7 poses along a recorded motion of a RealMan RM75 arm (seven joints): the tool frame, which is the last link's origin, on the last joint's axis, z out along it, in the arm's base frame.
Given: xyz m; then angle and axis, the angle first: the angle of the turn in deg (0 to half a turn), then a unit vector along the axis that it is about.
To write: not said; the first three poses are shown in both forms.
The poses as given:
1: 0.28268 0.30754 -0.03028 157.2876 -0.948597 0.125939 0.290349
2: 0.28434 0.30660 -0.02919 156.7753 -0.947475 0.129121 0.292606
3: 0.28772 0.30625 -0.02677 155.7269 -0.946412 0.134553 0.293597
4: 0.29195 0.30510 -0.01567 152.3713 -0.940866 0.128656 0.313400
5: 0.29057 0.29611 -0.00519 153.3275 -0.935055 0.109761 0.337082
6: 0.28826 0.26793 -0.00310 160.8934 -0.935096 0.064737 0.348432
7: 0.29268 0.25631 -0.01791 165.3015 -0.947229 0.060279 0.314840
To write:
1: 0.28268 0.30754 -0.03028 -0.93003 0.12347 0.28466 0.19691
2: 0.28434 0.30660 -0.02919 -0.92808 0.12648 0.28662 0.20129
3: 0.28772 0.30625 -0.02677 -0.92526 0.13155 0.28703 0.21024
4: 0.29195 0.30510 -0.01567 -0.91365 0.12493 0.30433 0.23878
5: 0.29057 0.29611 -0.00519 -0.90984 0.10680 0.32799 0.23067
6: 0.28826 0.26793 -0.00310 -0.92213 0.06384 0.34360 0.16597
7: 0.29268 0.25631 -0.01791 -0.93945 0.05978 0.31225 0.12792
